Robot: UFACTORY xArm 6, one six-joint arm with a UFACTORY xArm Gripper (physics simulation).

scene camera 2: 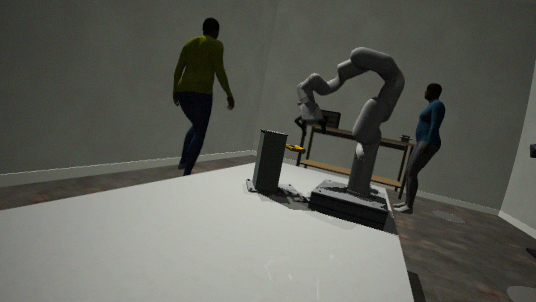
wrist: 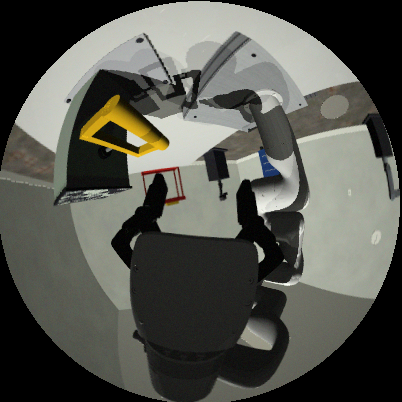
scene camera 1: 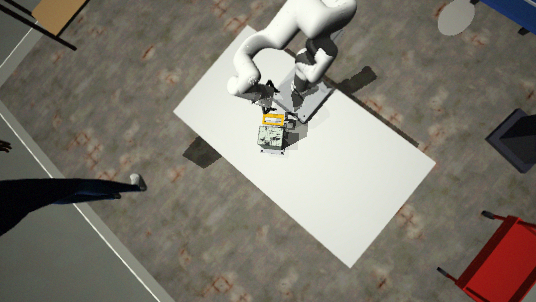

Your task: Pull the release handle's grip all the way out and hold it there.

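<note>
The release handle's yellow grip point(scene camera 1: 273, 115) point(scene camera 2: 295, 148) point(wrist: 140, 122) is a rectangular loop on the side of a grey-green upright box point(scene camera 1: 270, 136) point(scene camera 2: 270, 162) point(wrist: 100, 172) that faces the arm's side of the table. A gap shows between grip and box in the wrist view, where part of a dark stem is seen through the loop. How far out the grip stands is hard to tell. My gripper point(scene camera 1: 271, 98) point(scene camera 2: 314, 131) point(wrist: 201, 182) is wide open and empty, apart from the grip. In the wrist view the grip lies up and left of the fingers.
The robot's base plate point(scene camera 1: 310, 107) point(scene camera 2: 345, 210) point(wrist: 285, 82) stands close to the box on the white table point(scene camera 1: 350, 200) point(scene camera 2: 150, 240). Two people, one in a yellow-green top point(scene camera 2: 200, 65) and one in blue point(scene camera 2: 432, 120), stand beyond the table. A wooden bench point(scene camera 2: 350, 169) stands behind the arm.
</note>
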